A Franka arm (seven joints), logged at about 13 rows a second.
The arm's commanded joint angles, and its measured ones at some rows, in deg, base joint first. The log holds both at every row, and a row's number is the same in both.
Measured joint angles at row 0: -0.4, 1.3, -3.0, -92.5, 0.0, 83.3, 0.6
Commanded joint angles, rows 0 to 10: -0.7, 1.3, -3.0, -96.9, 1.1, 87.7, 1.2; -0.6, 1.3, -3.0, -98.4, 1.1, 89.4, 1.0; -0.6, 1.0, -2.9, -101.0, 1.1, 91.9, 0.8; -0.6, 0.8, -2.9, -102.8, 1.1, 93.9, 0.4; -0.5, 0.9, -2.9, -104.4, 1.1, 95.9, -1.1; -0.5, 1.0, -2.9, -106.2, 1.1, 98.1, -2.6; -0.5, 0.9, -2.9, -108.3, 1.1, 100.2, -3.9; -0.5, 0.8, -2.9, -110.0, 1.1, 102.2, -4.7; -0.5, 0.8, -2.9, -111.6, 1.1, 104.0, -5.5; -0.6, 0.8, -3.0, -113.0, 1.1, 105.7, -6.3; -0.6, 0.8, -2.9, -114.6, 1.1, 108.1, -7.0
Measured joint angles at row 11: -0.3, 2.2, -3.0, -111.2, 0.3, 104.4, -4.7
